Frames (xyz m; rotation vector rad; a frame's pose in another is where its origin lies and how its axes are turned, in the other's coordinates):
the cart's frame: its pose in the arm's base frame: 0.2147 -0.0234 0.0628 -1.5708 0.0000 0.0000
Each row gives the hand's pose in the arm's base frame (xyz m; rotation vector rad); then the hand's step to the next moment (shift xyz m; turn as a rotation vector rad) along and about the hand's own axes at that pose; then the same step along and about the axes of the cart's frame.
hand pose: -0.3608 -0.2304 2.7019 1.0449 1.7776 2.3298
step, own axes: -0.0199 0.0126 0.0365 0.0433 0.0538 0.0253
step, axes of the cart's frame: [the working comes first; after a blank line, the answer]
step, axes of the arm's base frame: 0.0389 0.0184 0.0057 -0.0009 0.0203 0.0707

0.0389 -0.0057 0.0184 -0.0009 -0.0707 0.0203
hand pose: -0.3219 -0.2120 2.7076 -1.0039 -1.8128 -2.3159
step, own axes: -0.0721 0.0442 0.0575 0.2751 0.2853 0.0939
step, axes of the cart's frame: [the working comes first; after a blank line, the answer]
step, axes of the arm's base frame: 0.1013 0.0112 0.0082 -0.0595 0.0883 0.3931

0.1013 -0.0082 0.0112 -0.0595 -0.3931 0.0883
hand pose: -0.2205 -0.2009 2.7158 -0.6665 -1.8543 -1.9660
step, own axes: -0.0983 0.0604 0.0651 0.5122 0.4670 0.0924
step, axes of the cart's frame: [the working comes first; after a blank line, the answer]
step, axes of the arm's base frame: 0.1209 0.0541 -0.0033 -0.1543 0.0874 0.6764

0.1209 0.0033 0.0541 -0.1543 -0.6764 0.0874
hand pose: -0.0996 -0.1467 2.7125 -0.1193 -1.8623 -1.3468
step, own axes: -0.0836 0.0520 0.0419 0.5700 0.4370 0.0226
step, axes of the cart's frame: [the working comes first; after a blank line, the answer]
step, axes of the arm's base frame: 0.0586 0.0874 -0.0196 -0.1692 -0.0044 0.6984

0.0586 0.0196 0.0874 -0.1692 -0.6984 -0.0044
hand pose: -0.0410 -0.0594 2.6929 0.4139 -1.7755 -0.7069
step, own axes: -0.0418 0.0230 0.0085 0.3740 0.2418 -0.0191
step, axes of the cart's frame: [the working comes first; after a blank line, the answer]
step, axes of the arm's base frame: 0.0067 0.0447 -0.0175 -0.0821 -0.0456 0.4358

0.0067 0.0175 0.0447 -0.0821 -0.4358 -0.0456
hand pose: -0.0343 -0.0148 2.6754 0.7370 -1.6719 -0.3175
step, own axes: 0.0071 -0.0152 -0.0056 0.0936 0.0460 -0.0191
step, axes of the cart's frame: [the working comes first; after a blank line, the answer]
step, axes of the arm's base frame: 0.0093 -0.0149 -0.0019 -0.0026 -0.0198 0.1041

0.0093 0.0019 -0.0149 -0.0026 -0.1041 -0.0198
